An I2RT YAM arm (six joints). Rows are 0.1 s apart.
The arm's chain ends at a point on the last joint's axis. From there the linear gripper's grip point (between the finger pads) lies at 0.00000 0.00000 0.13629 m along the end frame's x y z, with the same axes.
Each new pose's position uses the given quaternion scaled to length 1; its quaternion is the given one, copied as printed.
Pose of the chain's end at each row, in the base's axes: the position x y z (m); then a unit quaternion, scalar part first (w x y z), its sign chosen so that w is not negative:
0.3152, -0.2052, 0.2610, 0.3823, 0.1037, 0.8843, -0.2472
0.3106, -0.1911, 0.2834, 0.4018, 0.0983, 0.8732, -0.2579
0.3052, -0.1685, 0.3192, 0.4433, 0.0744, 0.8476, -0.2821
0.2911, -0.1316, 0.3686, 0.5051, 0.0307, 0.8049, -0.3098
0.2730, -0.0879, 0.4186, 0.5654, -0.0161, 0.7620, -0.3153
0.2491, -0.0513, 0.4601, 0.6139, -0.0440, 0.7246, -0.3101
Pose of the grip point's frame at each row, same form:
0.4004, -0.2756, 0.1812, 0.3823, 0.1037, 0.8843, -0.2472
0.3993, -0.2632, 0.2092, 0.4018, 0.0983, 0.8732, -0.2579
0.4019, -0.2427, 0.2582, 0.4433, 0.0744, 0.8476, -0.2821
0.3993, -0.2038, 0.3280, 0.5051, 0.0307, 0.8049, -0.3098
0.3918, -0.1509, 0.3965, 0.5654, -0.0161, 0.7620, -0.3153
0.3741, -0.1052, 0.4527, 0.6139, -0.0440, 0.7246, -0.3101

